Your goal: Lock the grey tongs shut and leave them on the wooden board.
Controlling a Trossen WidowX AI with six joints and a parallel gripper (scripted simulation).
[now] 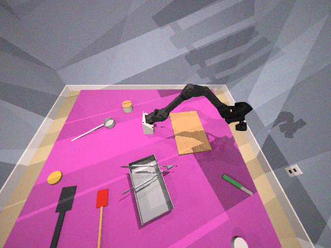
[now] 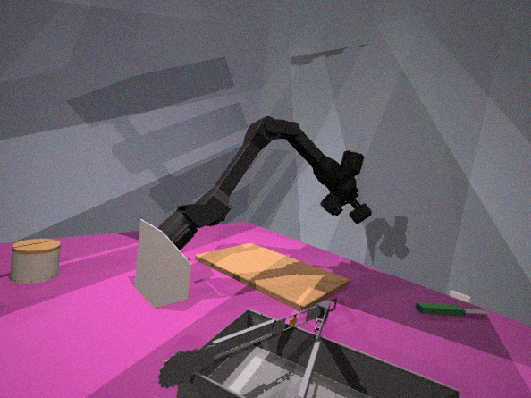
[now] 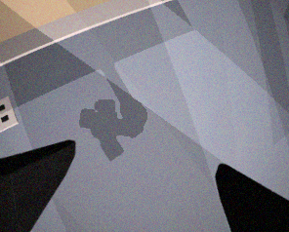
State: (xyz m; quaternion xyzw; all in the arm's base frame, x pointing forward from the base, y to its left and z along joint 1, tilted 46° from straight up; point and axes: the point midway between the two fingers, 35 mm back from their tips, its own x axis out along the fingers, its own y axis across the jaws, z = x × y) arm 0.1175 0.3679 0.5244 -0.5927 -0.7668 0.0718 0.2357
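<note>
Right now the yellow piece is 19 cm ahead of my gripper tip, 65 cm to the right of it and 11 cm below it. Round my gripper tip: green-handled knife 38 cm ahead, 18 cm to the right, 17 cm below; wooden board 5 cm behind, 36 cm to the right, 17 cm below; roasting tin 27 cm ahead, 71 cm to the right, 15 cm below.
</note>
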